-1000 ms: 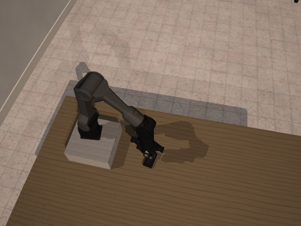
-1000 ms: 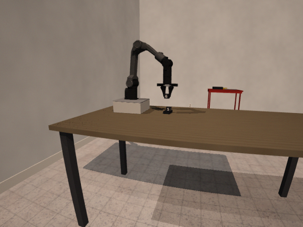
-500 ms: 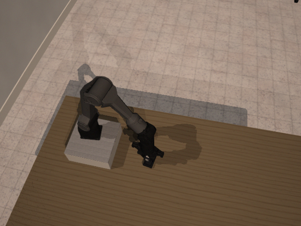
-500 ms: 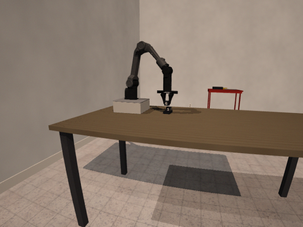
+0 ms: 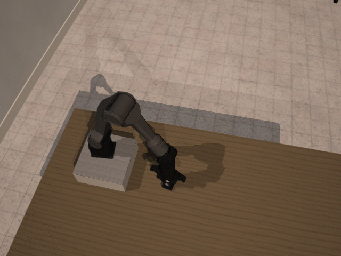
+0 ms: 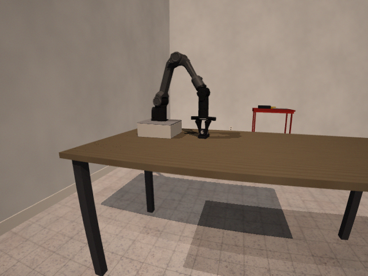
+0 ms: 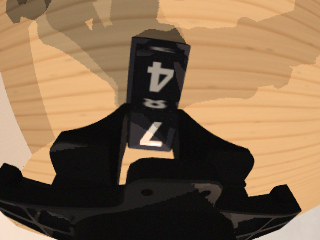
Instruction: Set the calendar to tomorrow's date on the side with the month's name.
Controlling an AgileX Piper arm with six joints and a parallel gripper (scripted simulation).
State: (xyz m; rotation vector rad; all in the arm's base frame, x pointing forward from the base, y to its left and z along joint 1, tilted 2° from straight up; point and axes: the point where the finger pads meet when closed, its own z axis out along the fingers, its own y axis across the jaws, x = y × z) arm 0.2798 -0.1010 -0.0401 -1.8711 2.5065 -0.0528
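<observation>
Now: hand right at the black number cube. From my hand the other things lie so: tray 2 cm to the left, 3 cm below.
</observation>
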